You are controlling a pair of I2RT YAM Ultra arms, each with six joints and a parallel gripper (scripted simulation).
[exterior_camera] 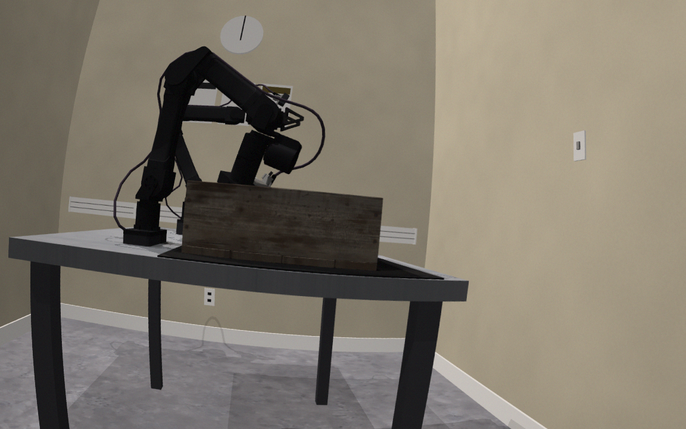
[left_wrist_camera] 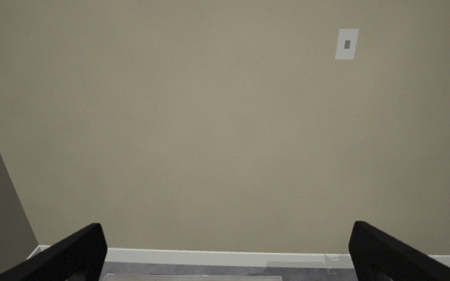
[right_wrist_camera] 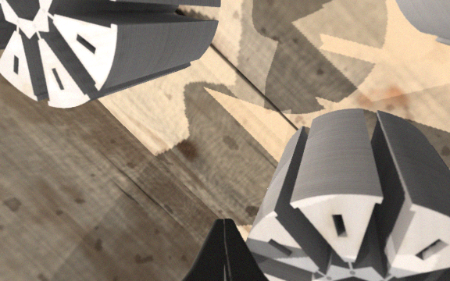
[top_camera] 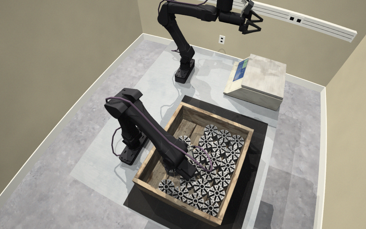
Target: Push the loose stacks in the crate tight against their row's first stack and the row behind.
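Note:
Right now the wooden crate is 12 cm ahead of my right hand, 4 cm to the left of it and 3 cm below it. The rest, counted from my right hand: scale 27 cm ahead, 70 cm to the left; black mat 15 cm ahead, 8 cm to the left, 8 cm below.

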